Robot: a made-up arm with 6 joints. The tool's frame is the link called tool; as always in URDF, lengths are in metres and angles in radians. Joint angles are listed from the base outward. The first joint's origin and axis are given. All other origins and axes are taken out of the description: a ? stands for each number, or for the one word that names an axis. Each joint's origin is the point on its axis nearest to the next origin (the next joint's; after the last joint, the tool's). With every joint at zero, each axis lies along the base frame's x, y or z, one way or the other. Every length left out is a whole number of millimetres.
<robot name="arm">
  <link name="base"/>
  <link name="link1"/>
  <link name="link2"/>
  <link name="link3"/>
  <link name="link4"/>
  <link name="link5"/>
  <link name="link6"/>
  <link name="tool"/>
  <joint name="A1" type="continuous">
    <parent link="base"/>
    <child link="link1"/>
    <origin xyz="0.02 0.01 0.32" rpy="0 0 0"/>
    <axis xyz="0 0 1"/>
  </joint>
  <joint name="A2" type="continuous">
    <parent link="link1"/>
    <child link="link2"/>
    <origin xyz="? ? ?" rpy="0 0 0"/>
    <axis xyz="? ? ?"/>
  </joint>
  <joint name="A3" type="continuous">
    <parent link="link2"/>
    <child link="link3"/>
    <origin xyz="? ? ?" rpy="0 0 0"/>
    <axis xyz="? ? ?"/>
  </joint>
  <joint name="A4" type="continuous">
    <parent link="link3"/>
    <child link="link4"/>
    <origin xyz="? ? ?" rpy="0 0 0"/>
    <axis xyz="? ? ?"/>
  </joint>
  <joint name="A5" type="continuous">
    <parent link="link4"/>
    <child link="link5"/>
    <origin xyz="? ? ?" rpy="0 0 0"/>
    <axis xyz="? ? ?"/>
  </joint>
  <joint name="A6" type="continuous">
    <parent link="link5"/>
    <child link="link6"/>
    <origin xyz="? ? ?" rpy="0 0 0"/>
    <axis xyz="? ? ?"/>
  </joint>
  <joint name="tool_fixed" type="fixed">
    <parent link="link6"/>
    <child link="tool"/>
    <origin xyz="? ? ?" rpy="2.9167 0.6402 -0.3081"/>
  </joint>
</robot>
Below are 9 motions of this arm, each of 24 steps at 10 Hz.
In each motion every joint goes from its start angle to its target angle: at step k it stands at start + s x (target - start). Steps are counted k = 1, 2, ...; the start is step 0. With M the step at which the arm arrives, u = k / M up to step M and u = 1 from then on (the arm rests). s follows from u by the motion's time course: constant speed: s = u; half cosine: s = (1 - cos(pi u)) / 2; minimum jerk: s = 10 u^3 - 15 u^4 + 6 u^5.
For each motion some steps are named. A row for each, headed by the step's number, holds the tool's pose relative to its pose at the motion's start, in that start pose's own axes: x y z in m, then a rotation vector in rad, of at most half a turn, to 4 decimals.
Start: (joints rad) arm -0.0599 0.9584 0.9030 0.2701 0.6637 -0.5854
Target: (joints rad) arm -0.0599 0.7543 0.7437 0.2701 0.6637 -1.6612
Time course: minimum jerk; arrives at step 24
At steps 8, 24:
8: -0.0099 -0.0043 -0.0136 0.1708 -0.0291 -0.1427
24: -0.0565 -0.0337 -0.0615 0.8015 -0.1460 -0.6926

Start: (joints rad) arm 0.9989 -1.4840 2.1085 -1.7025 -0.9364 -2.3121
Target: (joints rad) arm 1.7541 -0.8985 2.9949 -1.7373 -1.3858 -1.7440
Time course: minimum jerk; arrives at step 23
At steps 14, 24:
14: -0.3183 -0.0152 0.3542 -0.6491 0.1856 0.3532
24: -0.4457 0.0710 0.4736 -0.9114 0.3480 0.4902

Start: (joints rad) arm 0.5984 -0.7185 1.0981 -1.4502 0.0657 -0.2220
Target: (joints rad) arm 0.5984 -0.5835 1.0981 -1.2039 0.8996 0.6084
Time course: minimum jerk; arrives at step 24
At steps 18, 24:
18: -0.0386 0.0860 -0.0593 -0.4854 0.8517 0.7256
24: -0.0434 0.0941 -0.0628 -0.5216 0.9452 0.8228

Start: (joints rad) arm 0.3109 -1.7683 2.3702 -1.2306 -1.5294 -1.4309
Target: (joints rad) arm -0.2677 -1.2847 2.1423 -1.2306 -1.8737 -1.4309
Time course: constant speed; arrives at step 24
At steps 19, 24:
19: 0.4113 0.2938 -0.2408 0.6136 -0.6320 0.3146
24: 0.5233 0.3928 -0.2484 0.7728 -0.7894 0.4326

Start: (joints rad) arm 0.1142 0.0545 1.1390 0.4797 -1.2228 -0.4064
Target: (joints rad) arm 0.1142 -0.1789 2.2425 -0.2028 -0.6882 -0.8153
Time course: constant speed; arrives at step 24
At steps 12, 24:
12: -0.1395 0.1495 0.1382 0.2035 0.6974 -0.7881
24: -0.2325 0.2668 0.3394 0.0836 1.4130 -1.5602

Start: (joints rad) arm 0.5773 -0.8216 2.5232 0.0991 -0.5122 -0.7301
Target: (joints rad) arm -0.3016 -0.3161 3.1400 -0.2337 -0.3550 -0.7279
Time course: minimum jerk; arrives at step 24
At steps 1, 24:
1: 0.0002 -0.0004 0.0003 -0.0004 -0.0001 -0.0005
24: 0.0386 -0.3349 0.5316 -0.5623 -0.3784 -0.7843

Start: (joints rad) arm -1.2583 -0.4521 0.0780 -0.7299 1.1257 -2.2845
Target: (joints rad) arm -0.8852 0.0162 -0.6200 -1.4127 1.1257 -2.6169
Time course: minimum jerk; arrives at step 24
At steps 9, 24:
9: -0.1737 0.0535 0.0167 0.1340 0.3770 0.0098
24: -0.4793 0.0146 0.2459 0.0795 1.2655 0.1082

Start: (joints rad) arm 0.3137 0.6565 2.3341 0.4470 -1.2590 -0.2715
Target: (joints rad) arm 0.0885 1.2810 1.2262 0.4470 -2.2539 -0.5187
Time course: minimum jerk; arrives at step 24
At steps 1, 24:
1: 0.0005 -0.0003 -0.0001 -0.0004 -0.0016 0.0005
24: 0.7593 -0.0820 0.3772 -0.1959 -2.2866 1.2907

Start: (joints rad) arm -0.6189 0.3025 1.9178 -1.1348 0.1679 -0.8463
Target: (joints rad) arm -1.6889 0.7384 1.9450 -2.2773 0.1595 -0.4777
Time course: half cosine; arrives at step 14
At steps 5, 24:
5: -0.0783 0.0929 -0.0425 -0.0042 0.0575 0.1446
24: -0.3730 0.0664 -0.2465 -0.0982 0.3882 0.3421

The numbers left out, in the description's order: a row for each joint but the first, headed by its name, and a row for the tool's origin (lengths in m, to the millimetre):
A2: xyz -0.03 0.03 0, axis 0 1 0
A3: xyz 0.01 0 0.48, axis 0 -1 0
A4: xyz 0.42 0 0.03, axis -1 0 0
A5: xyz 0 -0.19 -0.02, axis 0 -1 0
A6: xyz 0.02 0 -0.02, axis -1 0 0
tool: xyz 0 -0.03 0.01

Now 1 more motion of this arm.
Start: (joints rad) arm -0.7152 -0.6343 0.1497 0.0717 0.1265 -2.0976
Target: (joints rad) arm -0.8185 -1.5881 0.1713 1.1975 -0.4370 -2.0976
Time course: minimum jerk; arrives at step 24
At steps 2, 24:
2: -0.0015 -0.0035 0.0022 -0.0060 0.0003 0.0024
24: -0.4516 -0.2527 0.6892 -1.0395 0.7868 0.1048

